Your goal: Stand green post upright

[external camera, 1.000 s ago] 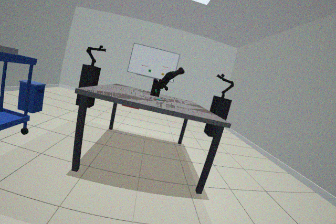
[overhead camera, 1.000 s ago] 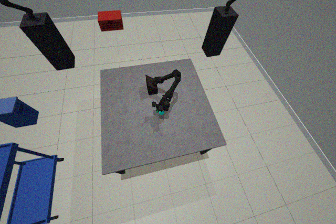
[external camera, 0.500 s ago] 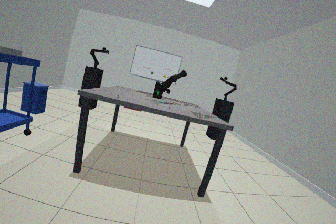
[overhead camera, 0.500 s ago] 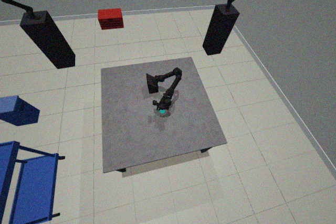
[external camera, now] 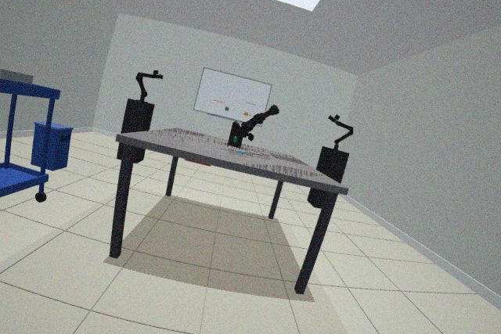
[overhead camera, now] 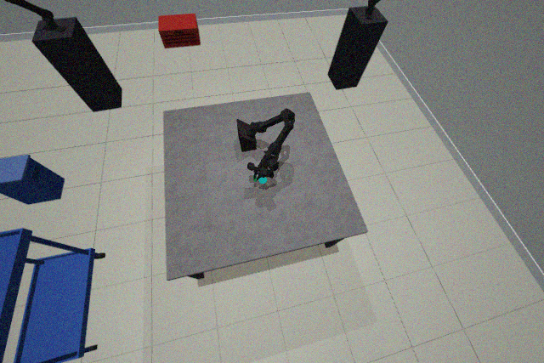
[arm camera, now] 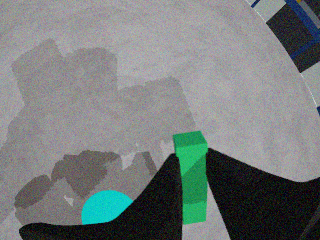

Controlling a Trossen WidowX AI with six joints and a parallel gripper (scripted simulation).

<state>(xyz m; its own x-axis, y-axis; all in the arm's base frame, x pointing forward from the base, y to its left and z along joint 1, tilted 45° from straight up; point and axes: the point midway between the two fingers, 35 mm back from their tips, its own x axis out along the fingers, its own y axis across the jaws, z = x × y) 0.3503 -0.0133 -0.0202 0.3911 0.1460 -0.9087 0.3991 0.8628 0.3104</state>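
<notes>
The cyan circle is 30 mm behind my gripper tip, 60 mm to the left of it and 90 mm below it. Round my gripper tip: green post: 20 mm behind, 10 mm below.
</notes>
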